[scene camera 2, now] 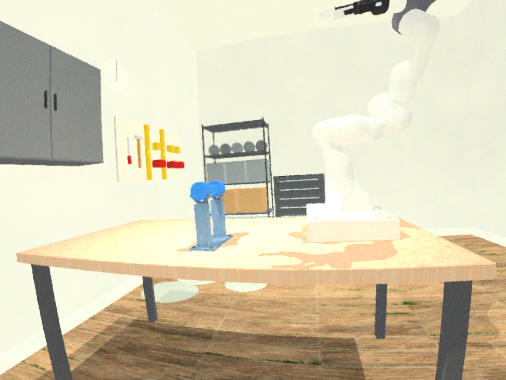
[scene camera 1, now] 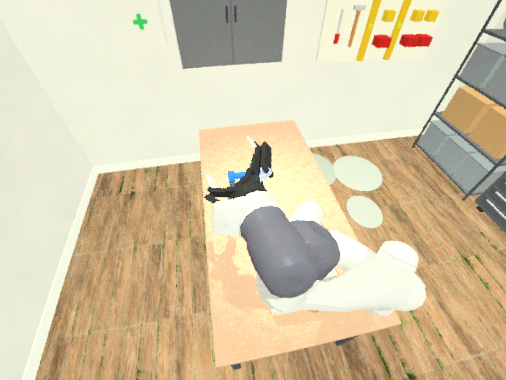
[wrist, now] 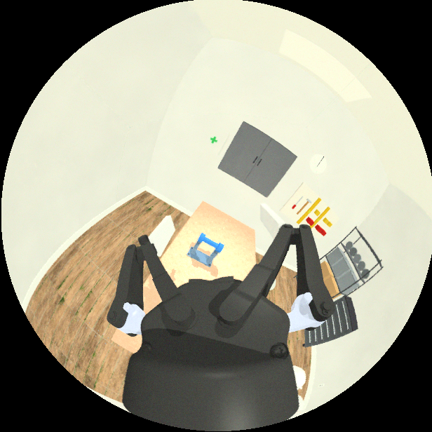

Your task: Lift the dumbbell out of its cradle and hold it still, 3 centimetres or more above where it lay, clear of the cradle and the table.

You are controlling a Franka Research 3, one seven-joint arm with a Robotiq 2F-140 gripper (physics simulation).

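Observation:
A blue dumbbell (scene camera 1: 233, 176) (scene camera 2: 200, 192) (wrist: 210, 242) lies level across the tops of the two posts of a grey-blue cradle (scene camera 2: 203, 225) (wrist: 201, 257). The cradle stands upright on the wooden table (scene camera 1: 240, 335) (scene camera 2: 150, 269) (wrist: 230, 222). In scene camera 1 the black gripper hides part of the dumbbell and most of the cradle. My gripper (scene camera 1: 231, 161) (scene camera 2: 328, 14) (wrist: 215, 217) is wide open and empty. It is high above the table, far above the dumbbell and off toward the arm's base side in scene camera 2. Its fingers touch nothing.
The arm's white base (scene camera 2: 352, 227) stands on the table, to the right of the cradle in scene camera 2. A grey wall cabinet (scene camera 1: 232, 32) (scene camera 2: 50, 100) (wrist: 257, 159), a tool board and a shelf rack stand beyond the table.

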